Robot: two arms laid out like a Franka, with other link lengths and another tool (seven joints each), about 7 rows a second.
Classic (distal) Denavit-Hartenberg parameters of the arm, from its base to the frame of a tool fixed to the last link. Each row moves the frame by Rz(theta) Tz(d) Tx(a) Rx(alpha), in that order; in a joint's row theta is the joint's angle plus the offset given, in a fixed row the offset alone. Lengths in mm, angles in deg.
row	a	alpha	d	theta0
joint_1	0	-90	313	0
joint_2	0	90	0	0
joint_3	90.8	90	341.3	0
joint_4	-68.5	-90	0	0
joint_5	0	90	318.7	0
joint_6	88	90	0	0
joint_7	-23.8	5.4	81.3	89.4
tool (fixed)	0	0	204.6	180
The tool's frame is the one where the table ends.
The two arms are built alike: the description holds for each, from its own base.
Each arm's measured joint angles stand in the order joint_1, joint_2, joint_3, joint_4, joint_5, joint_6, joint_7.
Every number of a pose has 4 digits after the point. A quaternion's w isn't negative.
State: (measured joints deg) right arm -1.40 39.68 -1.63 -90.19 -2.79 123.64 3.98; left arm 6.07 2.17 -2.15 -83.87 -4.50 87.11 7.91
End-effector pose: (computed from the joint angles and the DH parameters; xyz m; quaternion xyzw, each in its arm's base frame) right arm 0.6526 -0.0207 0.0701 0.7325 0.6801 -0.0267 0.0167; left arm 0.5312 0.0349 0.4573 0.7262 0.6837 0.0141 0.0711
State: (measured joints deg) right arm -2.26 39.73 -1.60 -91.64 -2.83 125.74 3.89; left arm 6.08 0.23 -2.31 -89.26 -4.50 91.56 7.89
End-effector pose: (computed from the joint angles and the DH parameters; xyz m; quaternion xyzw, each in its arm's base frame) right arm 0.6514 -0.0298 0.0632 0.7364 0.6759 -0.0229 0.0198; left arm 0.5295 0.0339 0.4436 0.7248 0.6844 0.0212 0.0761
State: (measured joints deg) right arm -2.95 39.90 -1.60 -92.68 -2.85 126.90 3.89; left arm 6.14 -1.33 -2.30 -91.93 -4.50 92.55 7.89
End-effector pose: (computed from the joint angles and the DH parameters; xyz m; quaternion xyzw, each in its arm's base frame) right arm 0.6479 -0.0374 0.0563 0.7401 0.6719 -0.0232 0.0192; left arm 0.5209 0.0340 0.4396 0.7240 0.6855 0.0208 0.0749
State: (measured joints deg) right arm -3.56 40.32 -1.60 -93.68 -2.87 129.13 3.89; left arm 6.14 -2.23 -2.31 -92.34 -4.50 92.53 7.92
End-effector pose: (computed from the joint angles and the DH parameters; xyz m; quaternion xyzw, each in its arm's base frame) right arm 0.6489 -0.0440 0.0484 0.7431 0.6685 -0.0181 0.0239; left arm 0.5173 0.0336 0.4446 0.7242 0.6849 0.0241 0.0773
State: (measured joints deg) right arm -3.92 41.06 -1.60 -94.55 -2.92 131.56 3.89; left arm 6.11 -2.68 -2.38 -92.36 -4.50 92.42 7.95
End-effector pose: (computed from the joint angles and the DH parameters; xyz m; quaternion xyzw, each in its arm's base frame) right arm 0.6504 -0.0479 0.0381 0.7444 0.6670 -0.0131 0.0289; left arm 0.5157 0.0325 0.4482 0.7249 0.6838 0.0263 0.0790
